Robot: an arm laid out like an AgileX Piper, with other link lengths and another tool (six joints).
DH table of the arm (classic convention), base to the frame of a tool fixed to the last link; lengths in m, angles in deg. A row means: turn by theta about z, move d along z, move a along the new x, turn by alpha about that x. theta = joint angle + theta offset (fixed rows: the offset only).
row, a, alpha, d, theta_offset
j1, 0, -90, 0.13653, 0
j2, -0.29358, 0, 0, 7.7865
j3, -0.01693, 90, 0, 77.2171
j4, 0, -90, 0.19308, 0
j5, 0, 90, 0, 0
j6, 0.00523, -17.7, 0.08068, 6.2
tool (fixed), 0, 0, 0.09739, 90
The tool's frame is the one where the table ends.
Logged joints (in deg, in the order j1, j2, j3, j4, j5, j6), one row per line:
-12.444 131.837 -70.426 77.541 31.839 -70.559
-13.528 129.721 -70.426 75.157 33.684 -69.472
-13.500 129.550 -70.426 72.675 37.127 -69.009
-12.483 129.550 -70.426 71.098 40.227 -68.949
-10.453 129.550 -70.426 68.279 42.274 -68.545
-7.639 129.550 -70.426 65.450 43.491 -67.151
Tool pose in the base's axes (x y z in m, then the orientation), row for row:
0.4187 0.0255 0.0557 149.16 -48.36 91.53
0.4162 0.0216 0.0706 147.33 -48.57 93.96
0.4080 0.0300 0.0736 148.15 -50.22 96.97
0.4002 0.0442 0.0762 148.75 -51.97 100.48
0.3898 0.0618 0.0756 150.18 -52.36 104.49
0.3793 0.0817 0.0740 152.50 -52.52 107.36
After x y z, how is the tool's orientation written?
As angles about the fixed x, y, z axes (roll, pitch, yaw), in degrees.
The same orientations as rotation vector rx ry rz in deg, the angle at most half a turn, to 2 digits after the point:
-116.20 -93.11 -75.49
-114.49 -94.20 -76.74
-109.91 -95.11 -75.53
-104.93 -96.08 -74.25
-99.65 -98.91 -71.21
-95.18 -101.35 -67.55

